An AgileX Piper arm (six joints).
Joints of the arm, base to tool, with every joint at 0 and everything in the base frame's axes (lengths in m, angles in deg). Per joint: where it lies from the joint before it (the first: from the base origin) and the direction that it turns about. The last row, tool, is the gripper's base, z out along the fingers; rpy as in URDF.
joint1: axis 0 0 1 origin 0 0 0.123
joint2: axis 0 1 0 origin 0 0 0
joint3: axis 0 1 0 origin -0.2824 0 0.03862
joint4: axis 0.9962 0 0.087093 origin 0.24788 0 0.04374
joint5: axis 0 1 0 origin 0 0 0
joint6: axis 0.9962 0 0.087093 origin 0.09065 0 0.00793
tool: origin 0 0 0 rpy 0 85 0
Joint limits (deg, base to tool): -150..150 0..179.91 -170..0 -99.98..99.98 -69.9..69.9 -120..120
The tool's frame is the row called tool.
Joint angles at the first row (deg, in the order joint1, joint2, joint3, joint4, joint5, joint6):
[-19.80 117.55 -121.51 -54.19 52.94 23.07]
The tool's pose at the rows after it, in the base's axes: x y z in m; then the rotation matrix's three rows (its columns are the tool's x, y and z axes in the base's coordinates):
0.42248 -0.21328 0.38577; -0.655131 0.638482 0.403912; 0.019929 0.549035 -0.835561; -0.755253 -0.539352 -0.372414
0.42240 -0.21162 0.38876; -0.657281 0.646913 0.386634; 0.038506 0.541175 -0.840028; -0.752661 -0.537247 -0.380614
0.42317 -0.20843 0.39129; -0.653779 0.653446 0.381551; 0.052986 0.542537 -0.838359; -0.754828 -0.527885 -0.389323
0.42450 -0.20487 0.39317; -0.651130 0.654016 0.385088; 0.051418 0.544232 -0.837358; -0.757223 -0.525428 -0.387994
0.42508 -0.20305 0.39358; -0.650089 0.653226 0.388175; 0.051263 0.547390 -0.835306; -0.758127 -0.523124 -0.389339
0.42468 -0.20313 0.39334; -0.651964 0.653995 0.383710; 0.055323 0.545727 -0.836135; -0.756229 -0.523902 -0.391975
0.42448 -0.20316 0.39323; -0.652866 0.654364 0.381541; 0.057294 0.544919 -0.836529; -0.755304 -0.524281 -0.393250
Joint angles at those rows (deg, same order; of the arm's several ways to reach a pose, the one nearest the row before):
[-19.59 117.90 -122.90 -53.55 54.13 23.07]
[-19.24 118.45 -124.71 -53.16 56.27 22.57]
[-18.79 118.83 -126.15 -52.49 57.75 22.32]
[-18.28 118.97 -126.80 -52.48 58.23 22.28]
[-18.05 118.95 -126.90 -52.34 58.35 22.28]
[-18.05 118.95 -126.90 -52.34 58.65 22.28]
[-18.05 118.95 -126.90 -52.34 58.80 22.28]

